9 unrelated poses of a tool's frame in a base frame.
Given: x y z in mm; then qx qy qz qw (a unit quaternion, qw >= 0).
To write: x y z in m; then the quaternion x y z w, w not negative. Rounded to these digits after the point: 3 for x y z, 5 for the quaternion.
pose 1, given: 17 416 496 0.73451 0.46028 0.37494 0.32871
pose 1, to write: 0.017 0.416 0.496 0.73451 0.46028 0.37494 0.32871
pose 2, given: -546 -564 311 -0.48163 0.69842 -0.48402 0.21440
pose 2, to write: -0.546 -0.564 0.311 -0.48163 0.69842 -0.48402 0.21440
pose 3, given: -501 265 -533 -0.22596 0.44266 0.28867 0.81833
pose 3, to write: -0.501 0.265 -0.533 -0.22596 0.44266 0.28867 0.81833
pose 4, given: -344 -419 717 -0.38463 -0.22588 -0.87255 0.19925
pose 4, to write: -0.344 -0.419 0.717 -0.38463 -0.22588 -0.87255 0.19925
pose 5, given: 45 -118 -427 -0.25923 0.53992 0.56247 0.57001
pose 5, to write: 0.045 -0.118 -0.427 -0.25923 0.53992 0.56247 0.57001
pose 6, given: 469 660 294 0.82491 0.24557 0.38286 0.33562
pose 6, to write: 0.469 0.660 0.294 0.82491 0.24557 0.38286 0.33562
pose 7, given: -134 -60 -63 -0.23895 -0.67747 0.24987 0.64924
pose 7, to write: -0.134 -0.060 -0.063 -0.23895 -0.67747 0.24987 0.64924
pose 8, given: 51 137 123 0.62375 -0.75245 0.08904 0.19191
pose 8, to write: 0.051 0.137 0.123 0.62375 -0.75245 0.08904 0.19191
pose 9, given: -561 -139 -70 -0.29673 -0.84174 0.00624 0.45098
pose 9, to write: -0.561 -0.139 -0.070 -0.29673 -0.84174 0.00624 0.45098
